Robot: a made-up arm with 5 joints.
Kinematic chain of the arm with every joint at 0, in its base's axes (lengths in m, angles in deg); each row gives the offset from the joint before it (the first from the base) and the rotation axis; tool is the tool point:
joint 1: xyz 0 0 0.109 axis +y
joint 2: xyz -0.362 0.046 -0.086 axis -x
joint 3: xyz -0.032 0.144 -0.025 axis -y
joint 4: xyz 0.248 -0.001 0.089 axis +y
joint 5: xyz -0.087 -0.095 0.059 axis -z
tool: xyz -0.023 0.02 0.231
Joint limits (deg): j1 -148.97..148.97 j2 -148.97..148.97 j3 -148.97..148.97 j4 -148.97..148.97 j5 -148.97..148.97
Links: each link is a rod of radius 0.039 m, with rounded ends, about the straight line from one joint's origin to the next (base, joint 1, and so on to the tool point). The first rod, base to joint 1, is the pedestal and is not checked.
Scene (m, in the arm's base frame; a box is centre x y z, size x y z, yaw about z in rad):
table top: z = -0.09
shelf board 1: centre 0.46 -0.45 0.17 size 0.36 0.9 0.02 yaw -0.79
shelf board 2: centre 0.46 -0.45 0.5 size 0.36 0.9 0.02 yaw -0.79
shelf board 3: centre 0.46 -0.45 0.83 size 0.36 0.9 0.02 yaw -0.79
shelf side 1: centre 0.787 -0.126 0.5 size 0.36 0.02 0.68 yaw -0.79
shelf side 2: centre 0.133 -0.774 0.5 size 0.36 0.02 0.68 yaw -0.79
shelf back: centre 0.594 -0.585 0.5 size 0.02 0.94 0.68 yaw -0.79
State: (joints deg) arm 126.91 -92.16 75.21 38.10 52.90
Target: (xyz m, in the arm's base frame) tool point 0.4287 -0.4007 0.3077
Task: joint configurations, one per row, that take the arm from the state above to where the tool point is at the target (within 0.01 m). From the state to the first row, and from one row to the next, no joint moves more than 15 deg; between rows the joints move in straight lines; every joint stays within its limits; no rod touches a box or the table.
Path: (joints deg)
1: 121.15 -87.59 67.44 24.28 52.20
2: 115.38 -83.02 59.66 10.46 51.50
3: 109.62 -78.45 51.89 -3.36 50.81
4: 103.85 -73.88 44.12 -17.18 50.11
5: 99.38 -65.63 33.57 -3.77 51.57
6: 94.90 -57.38 23.03 9.64 53.03
7: 90.43 -49.12 12.48 23.05 54.49
8: 102.16 -54.77 22.55 27.89 54.36
9: 113.90 -60.42 32.62 32.72 54.22
10: 125.63 -66.06 42.69 37.55 54.09
11: 137.37 -71.71 52.76 42.39 53.95

